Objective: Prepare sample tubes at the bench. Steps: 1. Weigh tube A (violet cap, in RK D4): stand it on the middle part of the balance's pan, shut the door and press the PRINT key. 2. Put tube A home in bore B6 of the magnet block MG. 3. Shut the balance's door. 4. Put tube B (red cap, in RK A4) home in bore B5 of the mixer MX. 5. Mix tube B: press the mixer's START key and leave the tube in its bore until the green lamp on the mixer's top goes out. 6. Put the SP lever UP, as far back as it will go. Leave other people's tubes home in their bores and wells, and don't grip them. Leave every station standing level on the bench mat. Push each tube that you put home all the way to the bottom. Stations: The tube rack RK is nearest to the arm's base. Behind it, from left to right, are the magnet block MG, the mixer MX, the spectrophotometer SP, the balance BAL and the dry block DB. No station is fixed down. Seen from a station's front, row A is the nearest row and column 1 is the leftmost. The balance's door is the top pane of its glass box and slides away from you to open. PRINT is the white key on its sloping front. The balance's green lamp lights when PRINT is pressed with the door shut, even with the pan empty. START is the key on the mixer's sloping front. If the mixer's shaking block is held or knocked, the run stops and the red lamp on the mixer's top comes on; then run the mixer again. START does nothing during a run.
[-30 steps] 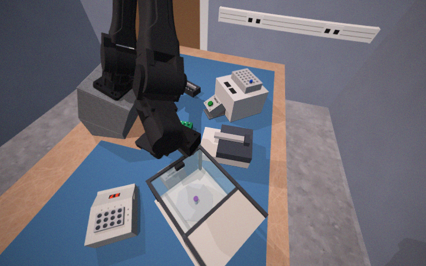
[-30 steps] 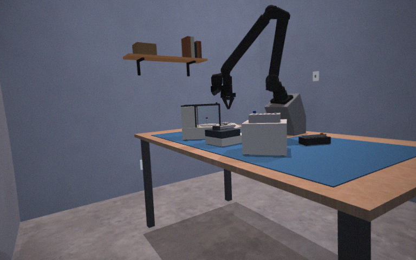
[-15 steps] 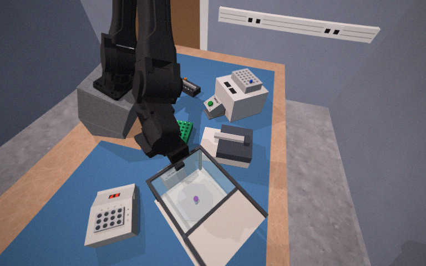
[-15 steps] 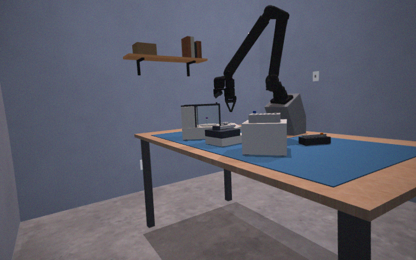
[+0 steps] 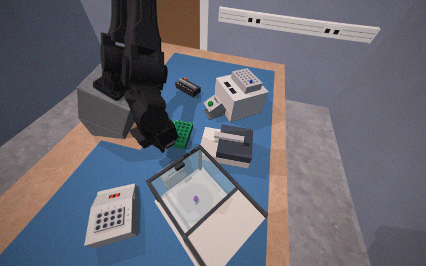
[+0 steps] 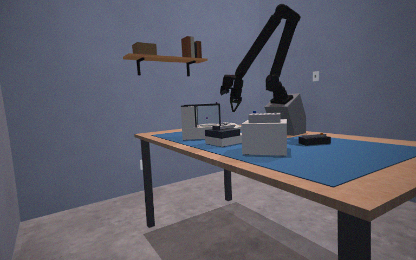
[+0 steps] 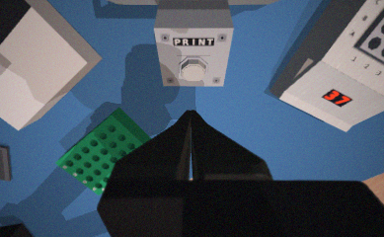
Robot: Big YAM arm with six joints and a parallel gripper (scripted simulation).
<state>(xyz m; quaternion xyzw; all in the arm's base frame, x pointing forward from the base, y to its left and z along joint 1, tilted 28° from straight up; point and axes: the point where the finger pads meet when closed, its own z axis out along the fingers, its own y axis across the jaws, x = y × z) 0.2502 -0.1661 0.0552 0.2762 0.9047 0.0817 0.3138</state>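
Right now the white print key is 10 mm ahead of my hand, 10 mm to the right of it and 90 mm below it. Also, from my hand: dry block DB 80 mm behind, 180 mm to the right, 130 mm below; green rack RK 40 mm behind, 180 mm to the left, 150 mm below; balance door 120 mm ahead, 70 mm to the right, 50 mm above.
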